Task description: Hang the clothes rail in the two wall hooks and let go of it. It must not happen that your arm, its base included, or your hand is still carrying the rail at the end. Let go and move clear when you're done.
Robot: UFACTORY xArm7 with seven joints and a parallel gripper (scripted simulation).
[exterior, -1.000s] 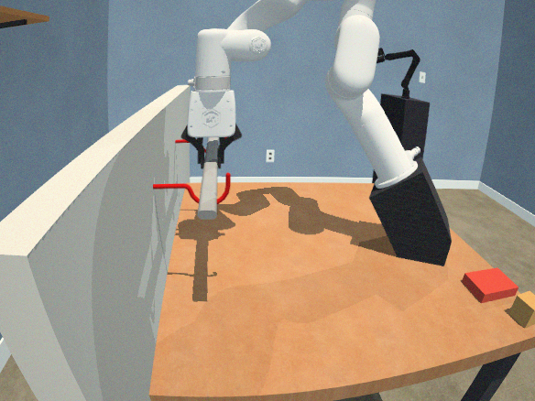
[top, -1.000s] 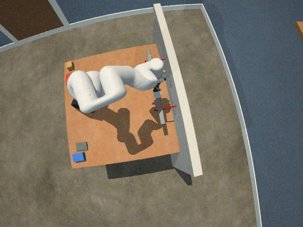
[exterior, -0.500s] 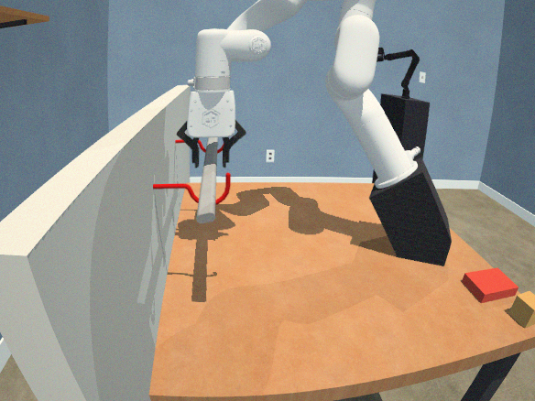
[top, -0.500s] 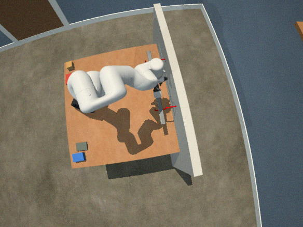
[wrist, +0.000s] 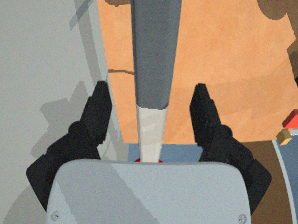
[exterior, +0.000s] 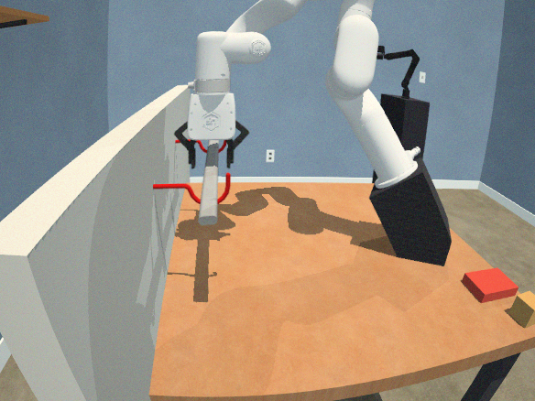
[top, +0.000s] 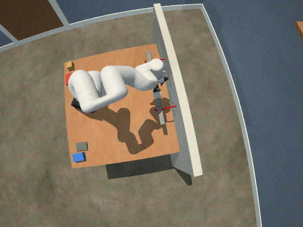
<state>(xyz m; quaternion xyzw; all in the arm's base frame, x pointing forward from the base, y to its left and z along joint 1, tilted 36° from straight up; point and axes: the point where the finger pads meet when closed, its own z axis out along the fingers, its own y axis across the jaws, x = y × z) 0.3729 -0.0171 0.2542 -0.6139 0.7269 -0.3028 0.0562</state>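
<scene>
The grey clothes rail is 2 cm below my hand. Round my hand: white wall 12 cm ahead, 3 cm to the right, 42 cm below; grey block 66 cm behind, 12 cm to the right, 21 cm below; red block 54 cm behind, 43 cm to the left, 20 cm below.
</scene>
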